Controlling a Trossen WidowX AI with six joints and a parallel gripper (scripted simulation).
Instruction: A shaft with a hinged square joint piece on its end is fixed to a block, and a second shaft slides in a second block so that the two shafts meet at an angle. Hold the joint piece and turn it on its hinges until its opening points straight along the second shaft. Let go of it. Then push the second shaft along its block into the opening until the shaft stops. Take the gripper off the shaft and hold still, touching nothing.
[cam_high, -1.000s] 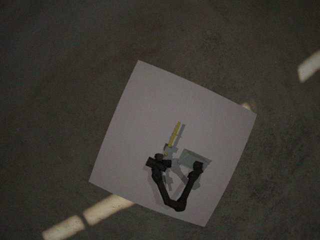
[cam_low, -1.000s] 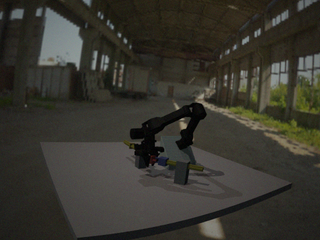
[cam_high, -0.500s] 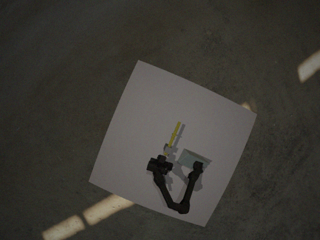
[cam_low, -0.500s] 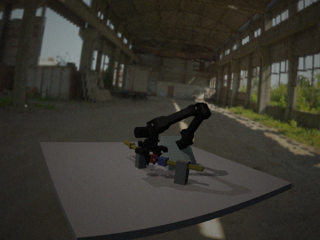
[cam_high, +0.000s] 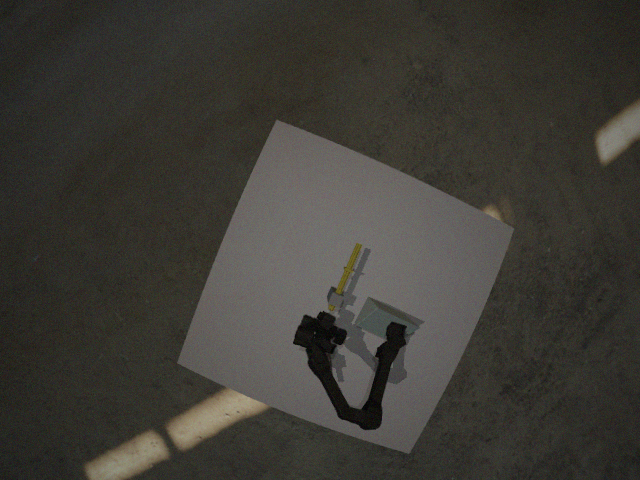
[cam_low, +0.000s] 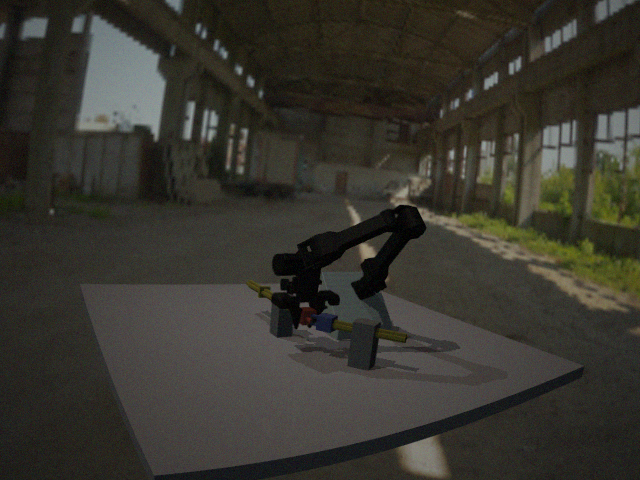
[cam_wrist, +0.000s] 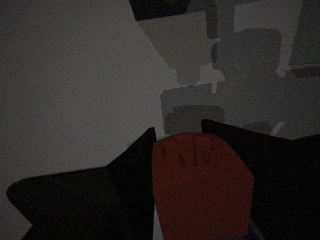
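Right now the red joint piece is 4 cm above my gripper tip and 2 cm to the left of it.
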